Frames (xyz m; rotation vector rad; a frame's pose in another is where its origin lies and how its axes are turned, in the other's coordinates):
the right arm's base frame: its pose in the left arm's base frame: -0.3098 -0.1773 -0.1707 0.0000 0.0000 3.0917
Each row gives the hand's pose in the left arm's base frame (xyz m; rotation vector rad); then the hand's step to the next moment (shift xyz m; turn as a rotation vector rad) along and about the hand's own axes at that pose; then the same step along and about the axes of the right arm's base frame.
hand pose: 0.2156 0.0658 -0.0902 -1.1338 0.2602 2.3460
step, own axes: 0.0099 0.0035 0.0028 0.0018 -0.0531 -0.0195
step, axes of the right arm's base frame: 0.0089 -0.0013 -0.0061 -0.0383 -0.0402 -0.0110
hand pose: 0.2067 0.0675 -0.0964 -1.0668 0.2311 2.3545
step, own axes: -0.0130 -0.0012 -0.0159 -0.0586 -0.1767 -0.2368
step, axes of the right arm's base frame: -0.0184 0.0091 -0.0010 -0.2775 -0.0526 -0.1046
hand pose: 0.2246 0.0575 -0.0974 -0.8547 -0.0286 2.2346
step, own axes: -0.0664 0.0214 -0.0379 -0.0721 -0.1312 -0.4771
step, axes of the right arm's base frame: -0.0460 0.0647 0.0027 -0.4013 0.0372 -0.2960
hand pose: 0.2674 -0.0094 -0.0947 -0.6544 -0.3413 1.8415
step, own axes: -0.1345 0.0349 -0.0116 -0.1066 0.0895 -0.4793
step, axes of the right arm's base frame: -0.0203 0.1377 0.0088 -0.2469 0.1567 -0.4045
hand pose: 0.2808 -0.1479 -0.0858 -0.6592 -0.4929 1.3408
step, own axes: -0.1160 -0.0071 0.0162 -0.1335 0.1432 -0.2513
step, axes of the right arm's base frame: 0.0202 0.1135 0.0218 -0.0500 0.1533 -0.2747
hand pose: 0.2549 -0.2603 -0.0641 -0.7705 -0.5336 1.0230
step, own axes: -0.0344 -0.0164 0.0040 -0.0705 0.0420 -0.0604
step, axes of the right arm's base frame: 0.0070 0.0351 0.0138 0.0072 0.0701 -0.0736
